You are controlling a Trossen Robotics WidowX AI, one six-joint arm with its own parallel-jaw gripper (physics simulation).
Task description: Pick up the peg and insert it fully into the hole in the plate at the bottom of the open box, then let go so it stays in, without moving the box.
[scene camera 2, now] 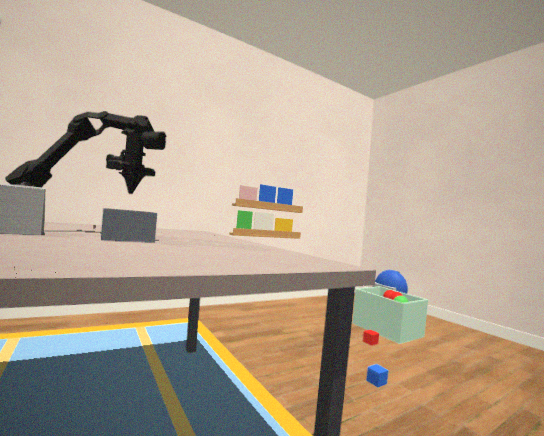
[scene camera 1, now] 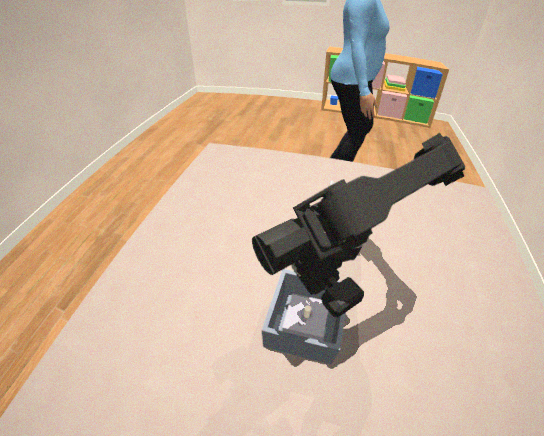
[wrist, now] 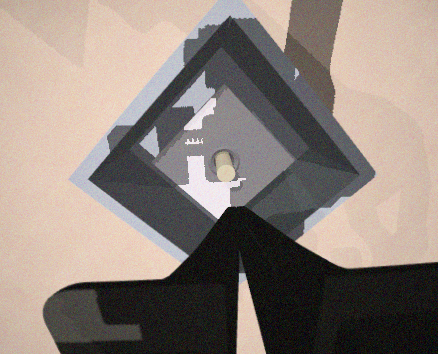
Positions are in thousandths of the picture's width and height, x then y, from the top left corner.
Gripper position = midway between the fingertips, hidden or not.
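My gripper (scene camera 1: 574,671) (scene camera 2: 240,446) (wrist: 540,609). Blue-grey box (scene camera 1: 503,774) (scene camera 2: 216,517) (wrist: 540,143). Plate (scene camera 1: 576,751) (wrist: 510,349); scene camera 2 misses it, hidden by the box.
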